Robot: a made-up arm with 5 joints. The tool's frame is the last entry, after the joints. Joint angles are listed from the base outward. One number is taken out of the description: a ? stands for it. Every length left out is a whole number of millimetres.
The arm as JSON. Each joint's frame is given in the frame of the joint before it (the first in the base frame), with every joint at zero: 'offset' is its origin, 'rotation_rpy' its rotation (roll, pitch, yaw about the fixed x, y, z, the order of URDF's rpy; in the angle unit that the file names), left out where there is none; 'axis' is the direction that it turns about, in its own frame. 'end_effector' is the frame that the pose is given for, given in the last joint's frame.
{
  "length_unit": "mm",
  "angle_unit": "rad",
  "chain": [
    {
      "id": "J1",
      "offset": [
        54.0,
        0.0,
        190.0
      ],
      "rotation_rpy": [
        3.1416,
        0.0,
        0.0
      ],
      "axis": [
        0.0,
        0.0,
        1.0
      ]
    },
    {
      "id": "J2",
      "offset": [
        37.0,
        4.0,
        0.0
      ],
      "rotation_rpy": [
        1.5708,
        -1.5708,
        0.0
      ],
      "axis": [
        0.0,
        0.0,
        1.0
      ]
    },
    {
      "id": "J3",
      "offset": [
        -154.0,
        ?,
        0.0
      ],
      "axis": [
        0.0,
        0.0,
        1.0
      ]
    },
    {
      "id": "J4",
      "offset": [
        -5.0,
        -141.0,
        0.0
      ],
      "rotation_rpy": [
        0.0,
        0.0,
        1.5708
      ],
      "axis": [
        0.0,
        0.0,
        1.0
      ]
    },
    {
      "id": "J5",
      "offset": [
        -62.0,
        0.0,
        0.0
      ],
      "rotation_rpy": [
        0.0,
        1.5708,
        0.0
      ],
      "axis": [
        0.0,
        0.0,
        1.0
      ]
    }
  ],
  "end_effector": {
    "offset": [
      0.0,
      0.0,
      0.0
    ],
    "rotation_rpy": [
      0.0,
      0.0,
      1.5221
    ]
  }
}
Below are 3 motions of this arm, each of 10 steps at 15 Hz.
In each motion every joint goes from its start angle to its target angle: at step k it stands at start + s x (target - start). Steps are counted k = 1, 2, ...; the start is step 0. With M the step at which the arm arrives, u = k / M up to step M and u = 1 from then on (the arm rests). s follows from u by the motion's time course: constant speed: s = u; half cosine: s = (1 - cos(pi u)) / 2; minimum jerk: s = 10 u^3 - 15 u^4 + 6 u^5.
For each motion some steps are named. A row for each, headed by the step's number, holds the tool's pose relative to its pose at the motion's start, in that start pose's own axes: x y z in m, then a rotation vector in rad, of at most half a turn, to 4 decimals.
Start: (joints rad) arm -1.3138 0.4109 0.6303 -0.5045 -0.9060
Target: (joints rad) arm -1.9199 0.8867 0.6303 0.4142 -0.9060
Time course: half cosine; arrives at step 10
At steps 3, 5, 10:
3: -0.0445 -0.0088 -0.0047 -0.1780 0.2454 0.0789
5: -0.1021 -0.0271 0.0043 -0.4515 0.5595 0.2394
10: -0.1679 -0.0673 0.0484 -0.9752 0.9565 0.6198

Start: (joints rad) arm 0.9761 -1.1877 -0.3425 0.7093 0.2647
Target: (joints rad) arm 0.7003 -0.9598 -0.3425 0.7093 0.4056
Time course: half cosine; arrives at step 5
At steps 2, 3, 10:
2: -0.0129 0.0003 -0.0198 0.0844 0.0603 -0.0185
3: -0.0247 0.0044 -0.0365 0.1666 0.1092 -0.0308
10: -0.0379 0.0131 -0.0537 0.2652 0.1576 -0.0397

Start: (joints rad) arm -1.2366 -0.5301 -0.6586 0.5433 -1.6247
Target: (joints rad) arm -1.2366 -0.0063 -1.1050 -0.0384 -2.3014
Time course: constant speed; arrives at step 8
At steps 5, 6, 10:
5: 0.0013 -0.0122 -0.0454 0.3020 0.0981 -0.4194
6: 0.0017 -0.0166 -0.0526 0.3583 0.1334 -0.5014
10: 0.0028 -0.0269 -0.0648 0.4647 0.2193 -0.6621

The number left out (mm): -38.0
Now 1 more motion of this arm.
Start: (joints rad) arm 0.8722 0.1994 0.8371 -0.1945 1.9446
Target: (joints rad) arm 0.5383 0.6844 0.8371 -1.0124 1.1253
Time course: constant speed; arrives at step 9
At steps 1, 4, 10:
1: 0.0086 -0.0007 -0.0065 -0.0425 -0.0140 -0.0638
4: 0.0361 0.0002 -0.0227 -0.1618 -0.0849 -0.2599
10: 0.0839 0.0124 -0.0378 -0.3106 -0.2925 -0.5973

